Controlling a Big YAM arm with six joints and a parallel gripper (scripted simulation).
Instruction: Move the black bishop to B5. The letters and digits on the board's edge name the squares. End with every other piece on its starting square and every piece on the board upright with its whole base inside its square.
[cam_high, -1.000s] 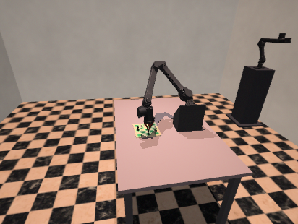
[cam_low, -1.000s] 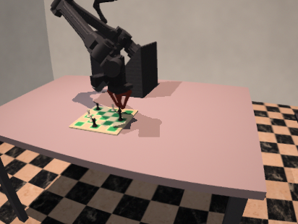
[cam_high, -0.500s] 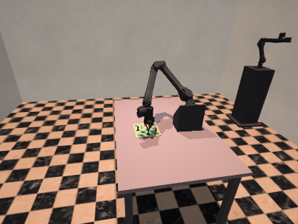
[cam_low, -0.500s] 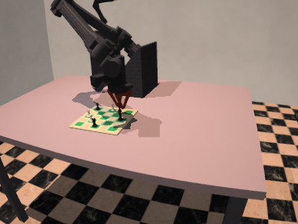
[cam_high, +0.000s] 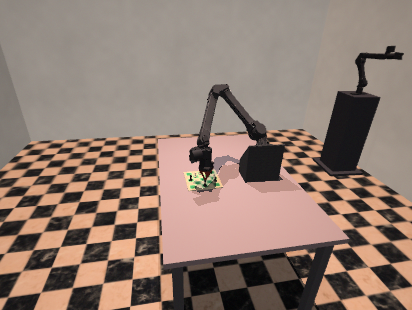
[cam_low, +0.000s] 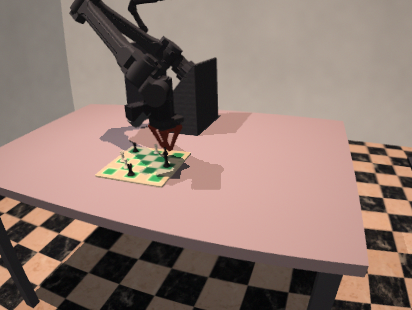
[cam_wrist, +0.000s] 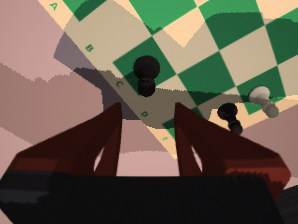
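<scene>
The white chess piece is 150 mm to the right of my hand, 40 mm below it and 20 mm ahead of it. Also, from my hand: chessboard (80 mm to the right, 60 mm below, 10 mm ahead).
</scene>
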